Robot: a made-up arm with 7 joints. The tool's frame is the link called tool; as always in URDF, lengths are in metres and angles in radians. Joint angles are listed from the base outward.
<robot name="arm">
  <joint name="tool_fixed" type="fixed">
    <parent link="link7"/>
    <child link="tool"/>
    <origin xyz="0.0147 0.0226 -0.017" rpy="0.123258 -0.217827 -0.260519"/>
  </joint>
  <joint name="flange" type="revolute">
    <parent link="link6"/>
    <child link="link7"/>
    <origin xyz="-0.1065 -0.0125 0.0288"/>
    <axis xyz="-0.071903 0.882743 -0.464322"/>
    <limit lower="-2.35" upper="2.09"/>
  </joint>
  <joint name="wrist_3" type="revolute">
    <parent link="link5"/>
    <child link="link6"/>
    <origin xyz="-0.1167 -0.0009 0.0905"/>
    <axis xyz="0 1 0"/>
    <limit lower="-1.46" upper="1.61"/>
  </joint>
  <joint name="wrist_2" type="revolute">
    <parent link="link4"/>
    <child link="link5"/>
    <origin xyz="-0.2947 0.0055 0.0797"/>
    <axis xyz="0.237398 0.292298 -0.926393"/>
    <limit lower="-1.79" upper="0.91"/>
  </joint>
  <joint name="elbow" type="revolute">
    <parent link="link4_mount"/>
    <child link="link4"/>
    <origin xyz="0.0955 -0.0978 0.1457"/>
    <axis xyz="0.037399 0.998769 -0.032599"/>
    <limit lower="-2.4" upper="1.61"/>
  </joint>
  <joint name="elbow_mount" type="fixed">
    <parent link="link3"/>
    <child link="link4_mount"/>
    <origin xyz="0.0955 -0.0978 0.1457"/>
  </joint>
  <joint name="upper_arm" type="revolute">
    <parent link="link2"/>
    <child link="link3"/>
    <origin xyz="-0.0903 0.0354 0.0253"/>
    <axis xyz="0 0 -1"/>
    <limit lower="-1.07" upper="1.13"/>
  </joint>
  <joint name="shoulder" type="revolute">
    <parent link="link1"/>
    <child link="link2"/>
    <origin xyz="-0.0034 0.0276 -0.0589"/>
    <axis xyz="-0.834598 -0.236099 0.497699"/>
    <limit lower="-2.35" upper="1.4"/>
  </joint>
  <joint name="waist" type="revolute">
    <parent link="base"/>
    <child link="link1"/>
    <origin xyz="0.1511 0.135 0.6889"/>
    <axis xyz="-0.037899 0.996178 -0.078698"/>
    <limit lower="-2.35" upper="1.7"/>
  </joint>
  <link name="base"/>
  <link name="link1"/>
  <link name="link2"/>
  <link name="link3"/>
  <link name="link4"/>
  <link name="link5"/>
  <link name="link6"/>
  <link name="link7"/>
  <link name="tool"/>
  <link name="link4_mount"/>
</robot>
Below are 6 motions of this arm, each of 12 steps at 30 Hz.
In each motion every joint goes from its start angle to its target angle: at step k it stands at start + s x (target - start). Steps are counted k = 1, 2, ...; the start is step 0. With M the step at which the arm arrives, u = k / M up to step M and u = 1 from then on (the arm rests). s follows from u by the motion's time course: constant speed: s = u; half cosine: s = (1 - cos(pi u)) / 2; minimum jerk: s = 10 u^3 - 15 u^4 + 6 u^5.
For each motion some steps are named. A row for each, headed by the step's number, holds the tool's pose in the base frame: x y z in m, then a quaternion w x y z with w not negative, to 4 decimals.
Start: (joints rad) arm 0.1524 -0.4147 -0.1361 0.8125 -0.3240 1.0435 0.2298
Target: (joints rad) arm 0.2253 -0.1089 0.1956 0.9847 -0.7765 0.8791 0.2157
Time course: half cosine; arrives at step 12
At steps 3, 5, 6, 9, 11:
3: 0.2439 -0.2632 1.3510 0.6016 -0.0035 0.7899 0.1190
5: 0.2535 -0.2390 1.3721 0.6145 -0.0078 0.7788 0.1258
6: 0.2583 -0.2249 1.3834 0.6222 -0.0092 0.7719 0.1299
9: 0.2682 -0.1867 1.4109 0.6450 -0.0097 0.7508 0.1420
11: 0.2705 -0.1729 1.4198 0.6539 -0.0087 0.7422 0.1467

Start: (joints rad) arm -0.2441 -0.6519 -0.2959 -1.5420 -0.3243 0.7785 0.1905
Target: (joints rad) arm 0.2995 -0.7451 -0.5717 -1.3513 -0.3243 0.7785 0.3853
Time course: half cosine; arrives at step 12
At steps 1, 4, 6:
1: 0.0737 0.0800 0.3782 0.8317 0.1789 -0.4826 -0.2081
4: 0.0284 0.0764 0.3966 0.8740 0.1824 -0.4001 -0.2070
6: -0.0156 0.0712 0.4230 0.9102 0.1851 -0.3080 -0.2061

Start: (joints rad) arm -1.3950 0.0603 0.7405 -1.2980 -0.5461 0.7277 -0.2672
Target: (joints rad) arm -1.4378 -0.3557 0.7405 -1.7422 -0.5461 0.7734 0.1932
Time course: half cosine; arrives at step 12
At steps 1, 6, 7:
1: 0.2326 0.0736 0.2864 0.3288 -0.1239 -0.8792 -0.3217
6: 0.3119 0.0699 0.3251 0.3445 -0.0145 -0.8309 -0.4367
7: 0.3326 0.0690 0.3350 0.3478 0.0157 -0.8138 -0.4652

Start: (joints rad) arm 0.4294 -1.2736 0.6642 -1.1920 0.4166 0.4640 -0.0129
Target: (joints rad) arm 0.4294 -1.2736 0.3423 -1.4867 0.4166 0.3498 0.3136
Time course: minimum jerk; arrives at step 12
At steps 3, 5, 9, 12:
3: -0.0165 0.3233 0.9001 0.4839 0.0684 0.0508 -0.8710
5: -0.0383 0.3298 0.8534 0.4932 0.0929 0.0281 -0.8645
9: -0.0666 0.3331 0.7394 0.5082 0.1546 -0.0241 -0.8469
12: -0.0682 0.3321 0.7172 0.5101 0.1672 -0.0340 -0.8430

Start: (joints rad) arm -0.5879 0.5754 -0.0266 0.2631 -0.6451 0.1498 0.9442
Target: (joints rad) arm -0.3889 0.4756 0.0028 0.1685 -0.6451 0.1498 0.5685
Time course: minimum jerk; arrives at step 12
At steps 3, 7, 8, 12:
3: -0.4630 0.0535 0.9687 0.8874 -0.4436 -0.0712 -0.1030
7: -0.4251 0.0341 1.0099 0.9156 -0.3915 -0.0915 -0.0052
8: -0.4155 0.0298 1.0192 0.9211 -0.3768 -0.0967 0.0176
12: -0.4007 0.0235 1.0328 0.9283 -0.3529 -0.1050 0.0513

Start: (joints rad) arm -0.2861 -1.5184 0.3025 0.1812 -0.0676 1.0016 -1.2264
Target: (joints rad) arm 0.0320 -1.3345 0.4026 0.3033 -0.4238 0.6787 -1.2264
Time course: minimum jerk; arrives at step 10
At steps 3, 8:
3: -0.2949 -0.3736 0.8856 0.5839 0.7261 -0.0399 -0.3608
8: -0.2498 -0.3570 1.0549 0.6768 0.6227 -0.1254 -0.3721

